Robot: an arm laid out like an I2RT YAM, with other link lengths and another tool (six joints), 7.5 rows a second.
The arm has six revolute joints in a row. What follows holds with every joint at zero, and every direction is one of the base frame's. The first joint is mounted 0.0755 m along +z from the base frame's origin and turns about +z. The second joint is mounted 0.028 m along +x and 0.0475 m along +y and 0.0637 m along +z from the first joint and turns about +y. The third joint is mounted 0.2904 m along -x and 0.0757 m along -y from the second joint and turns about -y. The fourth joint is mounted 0.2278 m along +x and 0.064 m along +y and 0.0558 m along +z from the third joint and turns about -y. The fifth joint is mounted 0.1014 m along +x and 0.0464 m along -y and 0.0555 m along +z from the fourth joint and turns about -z. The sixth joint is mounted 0.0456 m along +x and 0.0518 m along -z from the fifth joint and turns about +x. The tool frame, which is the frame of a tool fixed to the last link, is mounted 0.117 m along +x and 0.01 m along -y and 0.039 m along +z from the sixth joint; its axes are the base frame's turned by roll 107.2, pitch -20.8 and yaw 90 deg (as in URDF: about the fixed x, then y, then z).
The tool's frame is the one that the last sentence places.
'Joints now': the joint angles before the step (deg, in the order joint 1, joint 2, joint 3, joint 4, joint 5, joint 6). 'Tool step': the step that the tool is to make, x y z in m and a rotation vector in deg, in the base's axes. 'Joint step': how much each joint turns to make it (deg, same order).
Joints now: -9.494, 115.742, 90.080, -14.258, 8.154, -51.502
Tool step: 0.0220, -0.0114, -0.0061, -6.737, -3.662, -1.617
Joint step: 0.533, 3.695, -0.868, 9.939, 5.380, -3.589
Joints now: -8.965, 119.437, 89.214, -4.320, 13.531, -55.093
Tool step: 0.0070, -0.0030, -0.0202, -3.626, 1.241, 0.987
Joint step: 0.001, 2.717, -0.542, 3.527, 1.321, -3.787
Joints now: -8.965, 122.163, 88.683, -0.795, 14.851, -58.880
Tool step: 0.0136, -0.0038, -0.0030, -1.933, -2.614, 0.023
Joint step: 0.000, 2.639, 0.369, 5.501, 0.791, -1.323
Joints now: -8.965, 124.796, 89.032, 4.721, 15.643, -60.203
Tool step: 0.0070, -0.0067, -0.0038, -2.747, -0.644, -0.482
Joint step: -0.173, 1.846, 0.605, 2.930, 1.581, -2.191
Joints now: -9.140, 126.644, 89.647, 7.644, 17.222, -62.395
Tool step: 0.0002, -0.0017, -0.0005, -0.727, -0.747, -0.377
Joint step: -0.004, 0.188, -0.878, 2.028, 0.616, -0.361
